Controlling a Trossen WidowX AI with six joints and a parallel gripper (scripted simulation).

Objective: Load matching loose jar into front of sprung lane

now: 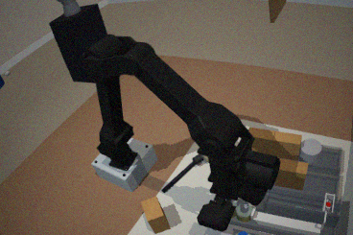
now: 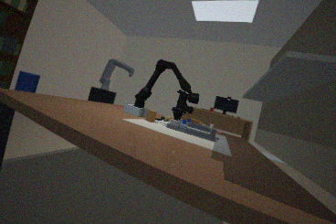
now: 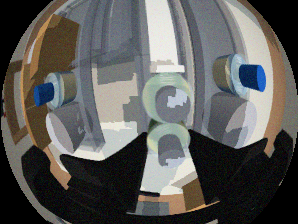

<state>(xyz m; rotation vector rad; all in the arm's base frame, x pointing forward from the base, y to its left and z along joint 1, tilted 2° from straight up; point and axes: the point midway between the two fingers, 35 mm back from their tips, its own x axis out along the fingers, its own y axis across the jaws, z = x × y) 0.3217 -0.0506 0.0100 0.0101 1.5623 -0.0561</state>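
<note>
The tan box is 16 cm behind my gripper tip, 7 cm to the right of it and 1 cm above it. Round my gripper tip: red marker (23 cm ahead, 4 cm above, 3 cm to the left); black tool (17 cm behind, 8 cm to the left, 2 cm below).
</note>
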